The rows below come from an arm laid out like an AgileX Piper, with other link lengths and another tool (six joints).
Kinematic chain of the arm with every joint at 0, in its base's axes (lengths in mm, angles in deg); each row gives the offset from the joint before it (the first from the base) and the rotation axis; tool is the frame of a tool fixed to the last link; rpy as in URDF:
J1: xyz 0 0 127.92 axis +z
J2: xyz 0 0 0 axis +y
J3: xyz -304.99 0 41.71 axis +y
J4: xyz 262.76 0 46.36 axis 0.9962 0 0.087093
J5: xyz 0 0 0 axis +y
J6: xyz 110.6 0 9.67 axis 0.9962 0 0.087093
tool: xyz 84.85 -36 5.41 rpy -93.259 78.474 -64.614
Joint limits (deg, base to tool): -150..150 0..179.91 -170..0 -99.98..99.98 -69.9..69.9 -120..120
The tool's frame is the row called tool.
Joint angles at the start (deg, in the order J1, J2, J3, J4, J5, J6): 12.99, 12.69, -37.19, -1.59, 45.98, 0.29
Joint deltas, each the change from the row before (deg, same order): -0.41, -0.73, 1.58, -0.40, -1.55, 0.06; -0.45, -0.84, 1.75, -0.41, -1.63, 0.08; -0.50, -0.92, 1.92, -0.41, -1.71, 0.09; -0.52, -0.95, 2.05, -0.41, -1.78, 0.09; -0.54, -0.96, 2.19, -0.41, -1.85, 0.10; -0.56, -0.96, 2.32, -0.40, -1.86, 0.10; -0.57, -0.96, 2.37, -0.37, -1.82, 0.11; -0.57, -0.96, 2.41, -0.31, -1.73, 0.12; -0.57, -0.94, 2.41, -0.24, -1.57, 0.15; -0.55, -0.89, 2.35, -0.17, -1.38, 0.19; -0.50, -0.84, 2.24, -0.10, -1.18, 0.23; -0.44, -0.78, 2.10, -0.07, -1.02, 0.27
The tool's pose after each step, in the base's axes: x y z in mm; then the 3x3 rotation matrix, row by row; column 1 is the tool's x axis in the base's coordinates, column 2 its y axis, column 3 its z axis. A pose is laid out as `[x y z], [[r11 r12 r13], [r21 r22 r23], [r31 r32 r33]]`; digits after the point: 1 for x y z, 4 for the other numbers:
[125.8 -13.7 325.5], [[-0.2211 -0.6722 0.7065], [-0.2531 0.7392 0.6241], [-0.9418 -0.0408 -0.3336]]
[127.2 -15.2 320.3], [[-0.2111 -0.6637 0.7176], [-0.2533 0.7462 0.6157], [-0.9441 -0.0518 -0.3256]]
[128.6 -16.8 314.2], [[-0.2014 -0.6545 0.7287], [-0.2536 0.7534 0.6067], [-0.9461 -0.0626 -0.3177]]
[130.1 -18.3 307.5], [[-0.1922 -0.6452 0.7394], [-0.2544 0.7605 0.5975], [-0.9478 -0.0733 -0.3103]]
[131.8 -19.7 299.9], [[-0.1839 -0.6358 0.7496], [-0.2556 0.7673 0.5882], [-0.9491 -0.0834 -0.3036]]
[133.7 -21.1 291.2], [[-0.1777 -0.6265 0.7589], [-0.2573 0.7739 0.5787], [-0.9499 -0.0925 -0.2987]]
[135.5 -22.5 282.0], [[-0.1729 -0.6175 0.7673], [-0.2590 0.7802 0.5695], [-0.9503 -0.1003 -0.2948]]
[137.2 -23.7 272.0], [[-0.1704 -0.6091 0.7746], [-0.2601 0.7860 0.5608], [-0.9504 -0.1060 -0.2923]]
[138.7 -24.8 261.3], [[-0.1709 -0.6012 0.7806], [-0.2603 0.7917 0.5527], [-0.9503 -0.1087 -0.2918]]
[140.1 -25.9 250.1], [[-0.1745 -0.5940 0.7853], [-0.2591 0.7971 0.5454], [-0.9500 -0.1082 -0.2930]]
[141.2 -26.8 238.8], [[-0.1804 -0.5878 0.7886], [-0.2564 0.8021 0.5393], [-0.9496 -0.1049 -0.2955]]
[142.2 -27.5 227.8], [[-0.1875 -0.5824 0.7910], [-0.2528 0.8067 0.5341], [-0.9492 -0.0999 -0.2985]]

